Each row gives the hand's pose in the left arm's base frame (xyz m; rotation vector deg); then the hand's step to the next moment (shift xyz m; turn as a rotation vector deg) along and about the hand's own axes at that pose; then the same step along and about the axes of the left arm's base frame.
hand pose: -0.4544 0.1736 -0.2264 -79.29 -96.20 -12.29
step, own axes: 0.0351 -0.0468 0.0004 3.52 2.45 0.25
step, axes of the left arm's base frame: -0.0379 0.0078 0.0438 2.13 3.44 1.44
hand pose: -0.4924 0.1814 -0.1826 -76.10 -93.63 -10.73
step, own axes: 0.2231 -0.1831 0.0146 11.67 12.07 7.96
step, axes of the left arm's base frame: -0.1390 0.0855 0.2385 6.17 17.52 -0.55
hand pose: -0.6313 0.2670 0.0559 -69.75 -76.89 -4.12
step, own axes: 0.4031 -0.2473 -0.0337 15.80 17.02 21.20
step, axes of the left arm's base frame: -0.0103 0.1011 0.4631 1.65 31.19 -3.65
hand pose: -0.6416 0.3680 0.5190 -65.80 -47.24 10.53
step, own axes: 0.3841 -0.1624 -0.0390 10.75 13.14 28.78
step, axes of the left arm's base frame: 0.2505 0.1035 0.3193 -7.94 32.42 -1.54
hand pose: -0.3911 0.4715 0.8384 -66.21 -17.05 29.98
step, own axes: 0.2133 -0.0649 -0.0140 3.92 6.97 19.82
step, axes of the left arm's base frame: 0.2020 0.0837 0.0456 -7.91 19.83 1.00
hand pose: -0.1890 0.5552 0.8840 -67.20 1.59 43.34
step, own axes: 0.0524 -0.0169 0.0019 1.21 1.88 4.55
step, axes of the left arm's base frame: 0.0482 0.0259 -0.0061 -1.74 4.76 -0.12
